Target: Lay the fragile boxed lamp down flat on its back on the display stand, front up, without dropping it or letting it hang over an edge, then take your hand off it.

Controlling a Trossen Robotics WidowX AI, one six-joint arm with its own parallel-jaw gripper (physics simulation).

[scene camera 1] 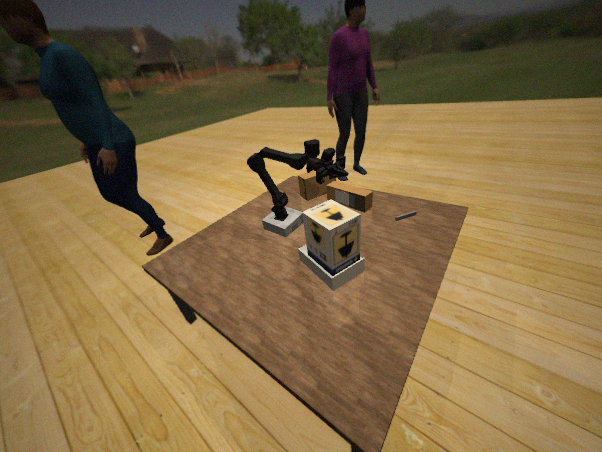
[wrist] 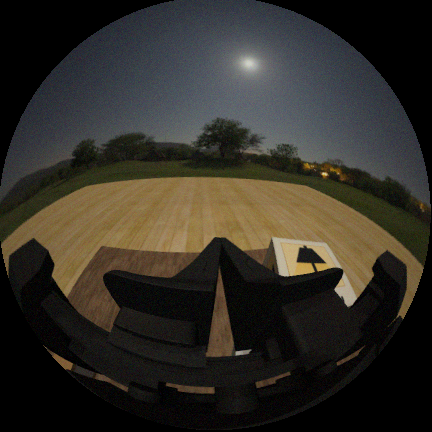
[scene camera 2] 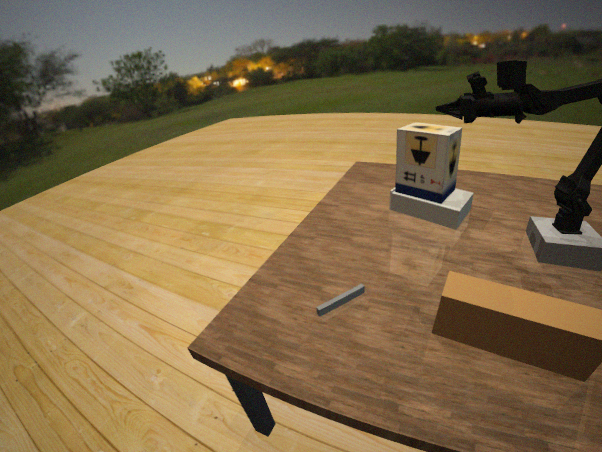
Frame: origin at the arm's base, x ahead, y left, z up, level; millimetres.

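Seen in the pictures: gripper, fingertip midpoint: (scene camera 1: 348, 174) (wrist: 218, 242) (scene camera 2: 435, 108); arm's base, link origin: (scene camera 1: 281, 217) (scene camera 2: 566, 229).
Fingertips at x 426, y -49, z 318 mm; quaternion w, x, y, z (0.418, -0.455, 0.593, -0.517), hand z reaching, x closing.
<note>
Pixels of each thing's middle, then the offset from my fingertips to it. Level surfaces: height alone.
- boxed lamp, body centre: (wrist: 289, 301) (scene camera 2: 428, 160) (scene camera 1: 331, 236) dx -12, dy -177, dz -202 mm
- brown carton, body centre: (scene camera 2: 514, 323) (scene camera 1: 348, 195) dx -143, dy +419, dz -329 mm
- table, surface height: dz -384 mm
- small grey bar, body centre: (scene camera 2: 341, 299) (scene camera 1: 405, 215) dx +216, dy +348, dz -373 mm
The boxed lamp (scene camera 1: 332, 237) (scene camera 2: 428, 162) (wrist: 306, 254), a white box with yellow lamp pictures and a dark blue band at its bottom, stands upright on the display stand (scene camera 1: 348, 275) (scene camera 2: 425, 212). The stand is a low light-grey block on the table. My gripper (scene camera 1: 345, 173) (scene camera 2: 438, 108) (wrist: 218, 242) is shut and empty. In the scene camera 2 view it points left, a little above the height of the box's top. In the wrist view the box is at the right, partly hidden behind a finger. No contact between gripper and box shows.
A brown carton (scene camera 1: 349, 195) (scene camera 2: 520, 325) and another carton (scene camera 1: 311, 186) are near the arm's side of the table (scene camera 1: 240, 280) (scene camera 2: 390, 350). A small grey bar (scene camera 1: 405, 216) (scene camera 2: 341, 300) lies on it. Two people stand beyond the table: one in purple (scene camera 1: 350, 60), one in teal (scene camera 1: 75, 90).
</note>
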